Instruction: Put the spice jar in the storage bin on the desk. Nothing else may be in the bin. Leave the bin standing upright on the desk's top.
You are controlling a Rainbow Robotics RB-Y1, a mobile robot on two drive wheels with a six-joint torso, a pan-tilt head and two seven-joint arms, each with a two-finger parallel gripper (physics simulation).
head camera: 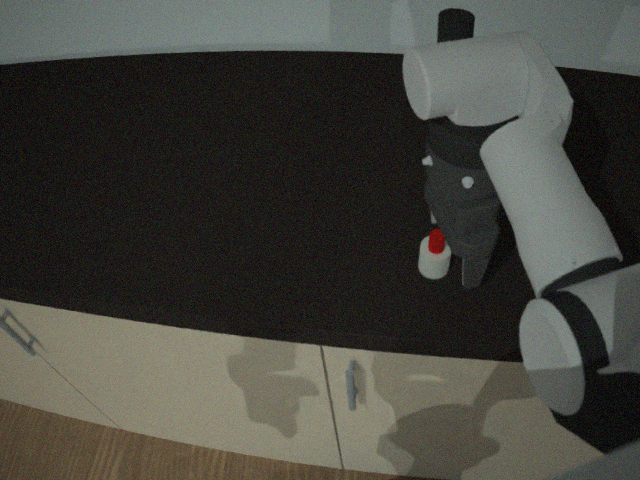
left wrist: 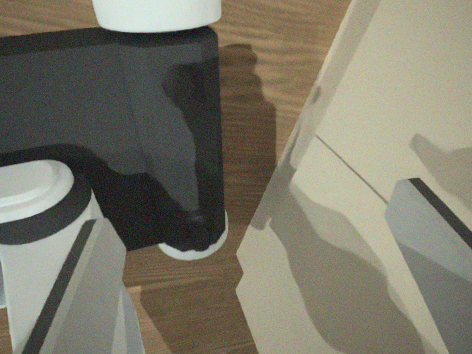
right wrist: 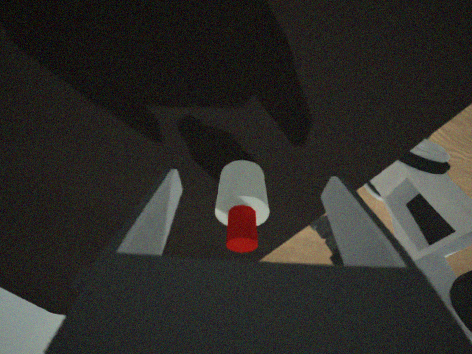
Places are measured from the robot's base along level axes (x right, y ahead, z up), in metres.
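Where they show: left gripper, fingertip midpoint: (left wrist: 253, 216); right gripper, fingertip midpoint: (head camera: 454, 251) (right wrist: 252, 182).
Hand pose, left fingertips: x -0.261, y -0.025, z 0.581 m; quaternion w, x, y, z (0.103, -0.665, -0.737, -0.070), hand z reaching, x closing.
After its pixels a point has its place.
The spice jar (head camera: 434, 262) @[x 0.160, y 0.319, z 0.947 m] (right wrist: 243, 185) @[x 0.187, y 0.338, z 0.941 m], a white cylinder with a red cap, stands upright on the dark desk top (head camera: 206, 180) @[x -0.116, y 0.568, z 0.911 m] (right wrist: 375, 75) @[x 0.257, y 0.269, z 0.911 m]. My right gripper (head camera: 452, 252) @[x 0.191, y 0.333, z 0.942 m] (right wrist: 252, 182) @[x 0.191, y 0.333, z 0.942 m] is open and points down at the jar. In the right wrist view the jar shows between the two spread fingers, apart from both; one finger is mostly hidden in the head view. My left gripper (left wrist: 253, 216) @[x -0.261, y -0.025, z 0.581 m] is open and empty, in front of the desk's cabinet side, above the floor. The storage bin does not show in these views.
Cream cabinet doors (head camera: 155, 377) @[x -0.300, y 0.409, z 0.608 m] (left wrist: 425, 75) @[x -0.180, y 0.367, z 0.322 m] with grey handles (head camera: 352, 384) @[x 0.041, y 0.258, z 0.778 m] are below the desk's front edge. A pale wall (head camera: 206, 25) @[x -0.103, y 1.003, z 0.946 m] stands behind the desk. The robot's dark base (left wrist: 75, 100) @[x -0.151, y -0.156, z 0.170 m] and the wooden floor (left wrist: 245, 125) @[x 0.046, y 0.189, z 0.001 m] show in the left wrist view.
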